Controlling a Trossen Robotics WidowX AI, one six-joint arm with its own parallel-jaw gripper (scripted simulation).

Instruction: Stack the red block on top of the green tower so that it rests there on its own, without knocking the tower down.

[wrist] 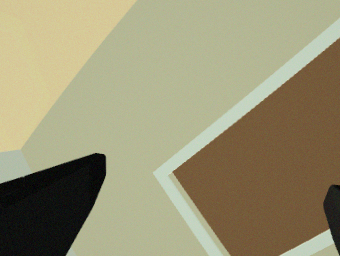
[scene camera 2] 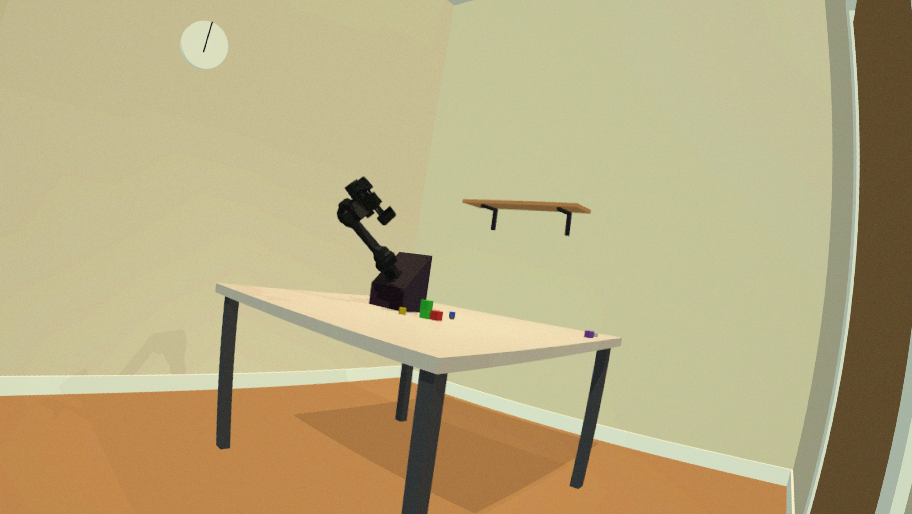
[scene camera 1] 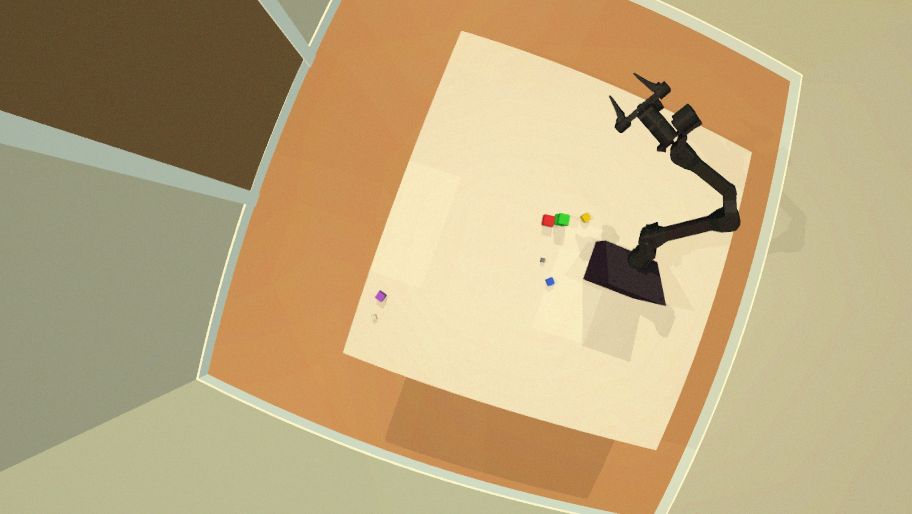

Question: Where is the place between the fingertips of my gripper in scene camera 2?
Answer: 380, 197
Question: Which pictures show my gripper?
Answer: The wrist view, scene camera 2 and scene camera 1: all of them.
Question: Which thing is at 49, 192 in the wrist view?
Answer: My gripper.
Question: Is my gripper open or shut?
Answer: Open.
